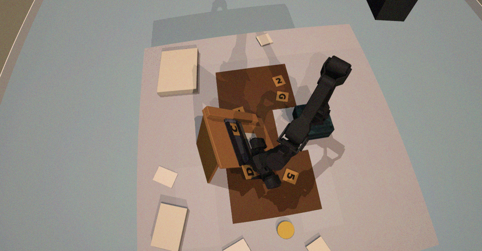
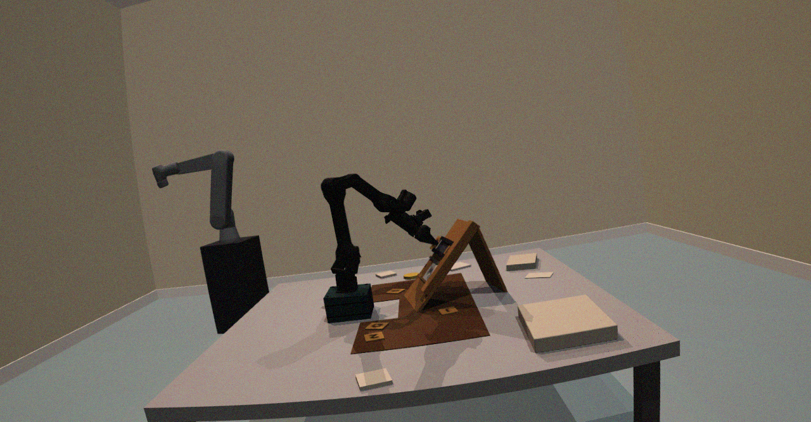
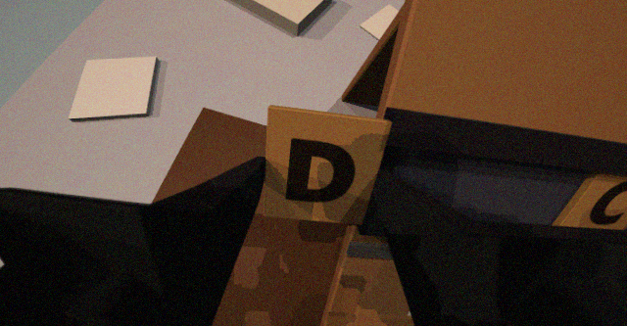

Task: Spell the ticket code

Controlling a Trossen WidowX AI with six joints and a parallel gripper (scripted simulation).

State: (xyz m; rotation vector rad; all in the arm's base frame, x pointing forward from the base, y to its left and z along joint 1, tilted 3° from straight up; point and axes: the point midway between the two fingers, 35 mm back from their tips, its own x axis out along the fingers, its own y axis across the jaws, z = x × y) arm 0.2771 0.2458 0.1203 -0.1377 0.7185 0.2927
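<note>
Right now the white ticket is 2 cm behind my gripper tip, 15 cm to the right of it and 7 cm below it. Round my gripper tip: brown mat (10 cm behind, 23 cm to the right, 17 cm below); then cream box (37 cm ahead, 59 cm to the right, 16 cm below).
</note>
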